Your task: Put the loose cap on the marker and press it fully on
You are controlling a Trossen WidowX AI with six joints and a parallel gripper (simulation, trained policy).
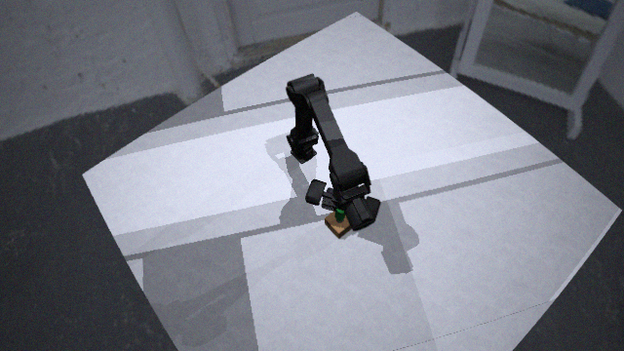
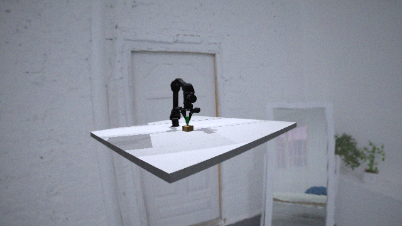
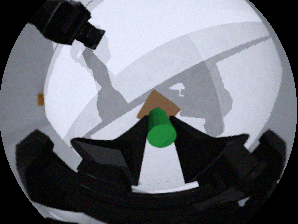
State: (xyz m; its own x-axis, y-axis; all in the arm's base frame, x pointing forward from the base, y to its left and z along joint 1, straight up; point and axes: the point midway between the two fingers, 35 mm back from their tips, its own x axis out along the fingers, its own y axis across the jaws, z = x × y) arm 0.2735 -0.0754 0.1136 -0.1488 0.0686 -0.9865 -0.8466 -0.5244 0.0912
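The green cap lies 10 mm above my gripper tip. From my gripper tip the other things lie so: brown holder block 60 mm below, 10 mm to the right.
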